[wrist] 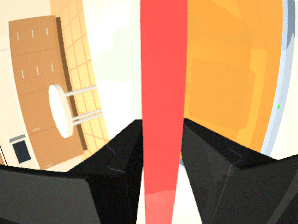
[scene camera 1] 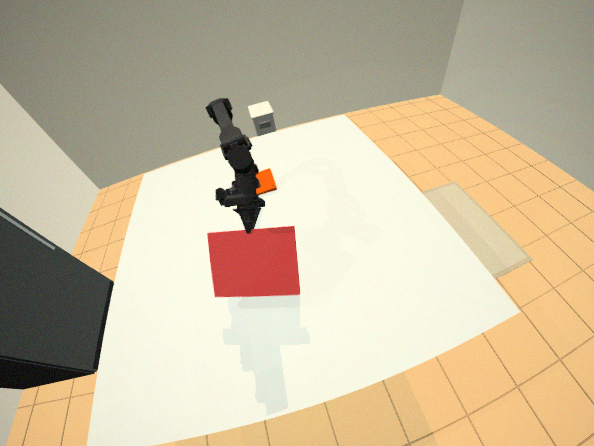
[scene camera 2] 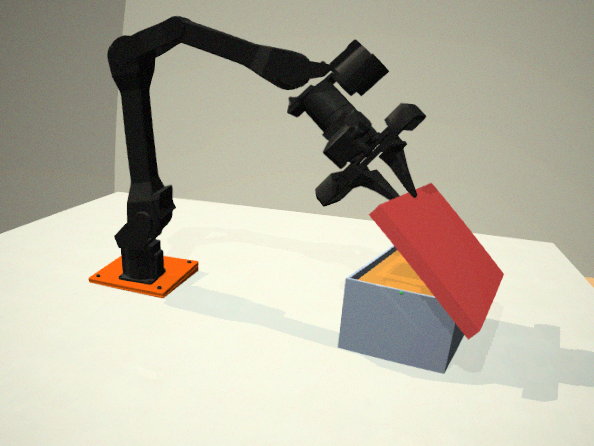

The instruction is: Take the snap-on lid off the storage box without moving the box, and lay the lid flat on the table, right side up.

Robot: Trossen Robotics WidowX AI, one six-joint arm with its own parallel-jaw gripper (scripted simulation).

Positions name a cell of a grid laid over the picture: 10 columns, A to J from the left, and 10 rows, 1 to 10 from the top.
Scene:
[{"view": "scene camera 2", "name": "my gripper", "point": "G5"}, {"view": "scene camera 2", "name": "red lid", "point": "H6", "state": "held by my gripper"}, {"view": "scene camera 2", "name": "storage box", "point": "G8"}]

